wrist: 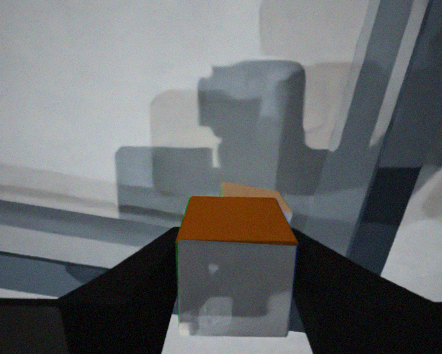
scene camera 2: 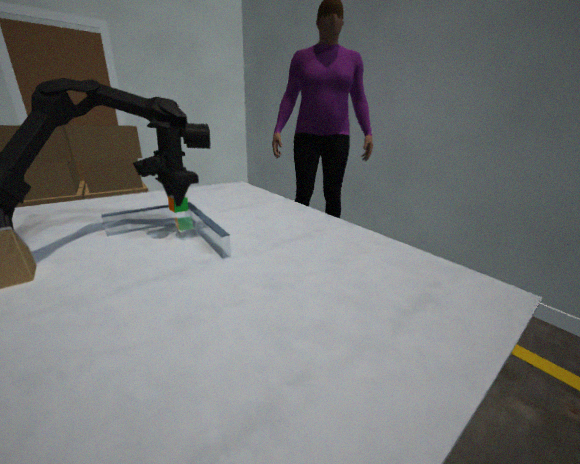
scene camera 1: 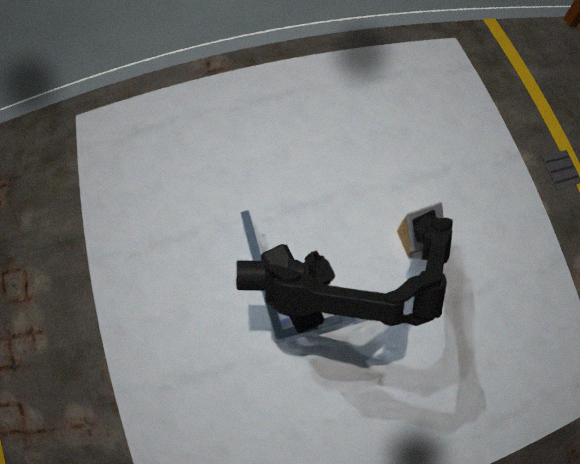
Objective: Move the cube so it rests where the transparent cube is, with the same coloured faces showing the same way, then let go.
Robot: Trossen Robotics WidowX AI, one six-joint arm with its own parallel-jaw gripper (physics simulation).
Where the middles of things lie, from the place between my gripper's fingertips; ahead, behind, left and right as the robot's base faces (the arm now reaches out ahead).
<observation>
Now: the transparent cube [wrist: 227,189] 6 cm below my hand, 2 cm ahead of it and 1 cm to the left of it. From my hand the other things lie so: solid cube [wrist: 236,257] (1 cm ahead).
</observation>
